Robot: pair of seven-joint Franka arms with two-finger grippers.
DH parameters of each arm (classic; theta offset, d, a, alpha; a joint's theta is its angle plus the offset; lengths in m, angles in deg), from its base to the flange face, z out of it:
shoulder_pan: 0 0.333 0 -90
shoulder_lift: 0 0 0 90
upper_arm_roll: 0 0.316 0.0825 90
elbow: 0 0 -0.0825 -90
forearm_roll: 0 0.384 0 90
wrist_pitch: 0 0 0.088 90
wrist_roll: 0 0.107 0 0
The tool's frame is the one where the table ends.
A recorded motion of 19 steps. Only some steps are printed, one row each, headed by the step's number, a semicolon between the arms.
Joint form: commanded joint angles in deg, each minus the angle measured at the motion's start. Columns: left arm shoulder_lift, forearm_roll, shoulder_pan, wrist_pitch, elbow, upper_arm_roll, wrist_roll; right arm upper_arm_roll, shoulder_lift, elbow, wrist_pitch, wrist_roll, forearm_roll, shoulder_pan.
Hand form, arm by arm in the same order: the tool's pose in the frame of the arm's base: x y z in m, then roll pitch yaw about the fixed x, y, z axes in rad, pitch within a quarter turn. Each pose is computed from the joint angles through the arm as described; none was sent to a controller.
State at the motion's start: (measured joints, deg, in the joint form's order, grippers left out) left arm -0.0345 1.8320 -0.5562 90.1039 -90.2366 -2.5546 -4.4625; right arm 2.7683 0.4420 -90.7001 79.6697 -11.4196 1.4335 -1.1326
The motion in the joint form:
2: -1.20 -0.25 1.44 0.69 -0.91 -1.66 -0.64; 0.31 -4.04 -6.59 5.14 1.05 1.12 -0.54
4: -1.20 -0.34 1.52 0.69 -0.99 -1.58 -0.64; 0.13 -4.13 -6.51 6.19 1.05 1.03 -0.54
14: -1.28 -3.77 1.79 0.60 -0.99 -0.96 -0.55; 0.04 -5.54 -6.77 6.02 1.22 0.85 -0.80
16: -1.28 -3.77 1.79 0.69 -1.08 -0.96 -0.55; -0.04 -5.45 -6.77 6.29 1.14 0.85 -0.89
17: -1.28 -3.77 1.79 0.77 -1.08 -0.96 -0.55; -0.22 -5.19 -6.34 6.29 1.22 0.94 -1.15
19: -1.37 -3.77 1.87 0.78 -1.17 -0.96 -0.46; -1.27 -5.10 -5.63 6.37 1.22 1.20 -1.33
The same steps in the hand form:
2: 0.5484 -0.0295 0.6282 -3.1139 -0.0179 0.0305; 0.5212 0.0187 0.5919 -3.0726 0.1450 0.2107
4: 0.5485 -0.0281 0.6275 -3.1153 -0.0163 0.0333; 0.5231 0.0168 0.5947 -3.0781 0.1244 0.2062
14: 0.5480 -0.0258 0.6282 3.1081 -0.0109 0.0480; 0.5160 0.0135 0.6051 -3.0857 0.1085 0.1966
16: 0.5481 -0.0258 0.6276 3.1081 -0.0109 0.0481; 0.5170 0.0119 0.6047 -3.0860 0.1053 0.1948
17: 0.5483 -0.0258 0.6277 3.1080 -0.0123 0.0481; 0.5187 0.0080 0.6058 -3.0846 0.1021 0.1858
19: 0.5478 -0.0251 0.6278 3.1081 -0.0125 0.0480; 0.5199 -0.0030 0.6109 -3.0808 0.0889 0.1646

